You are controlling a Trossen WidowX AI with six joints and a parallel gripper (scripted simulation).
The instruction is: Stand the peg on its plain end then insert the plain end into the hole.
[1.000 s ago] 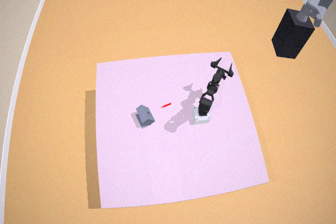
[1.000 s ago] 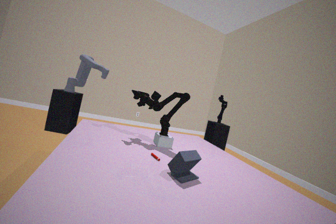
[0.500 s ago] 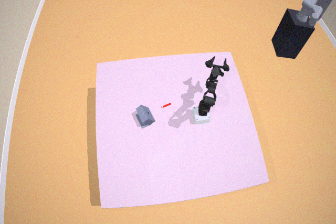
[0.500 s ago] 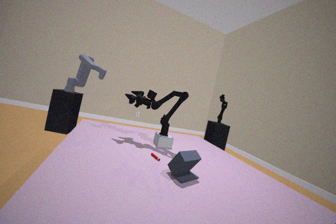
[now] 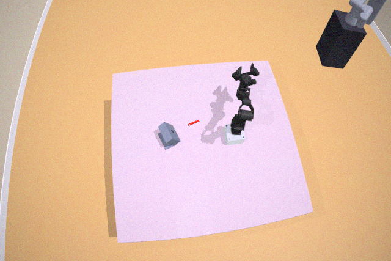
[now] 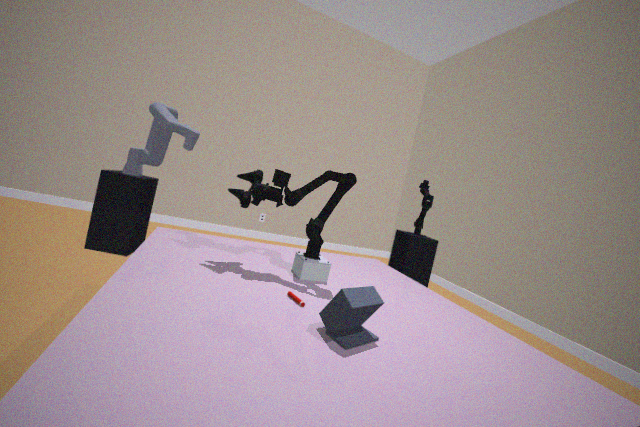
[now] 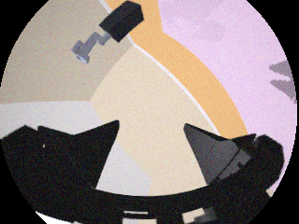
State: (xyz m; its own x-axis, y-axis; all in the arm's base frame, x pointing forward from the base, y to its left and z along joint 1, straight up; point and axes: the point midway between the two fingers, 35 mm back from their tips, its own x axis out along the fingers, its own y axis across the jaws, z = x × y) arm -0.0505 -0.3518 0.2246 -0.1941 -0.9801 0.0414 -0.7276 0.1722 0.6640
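Now: gripper tip 35 cm short of the red peg, 31 cm to the right of it and 30 cm above it. The rest, counted from my gripper tip: sloped panel: 50 cm ahead, 42 cm to the left, 24 cm below.
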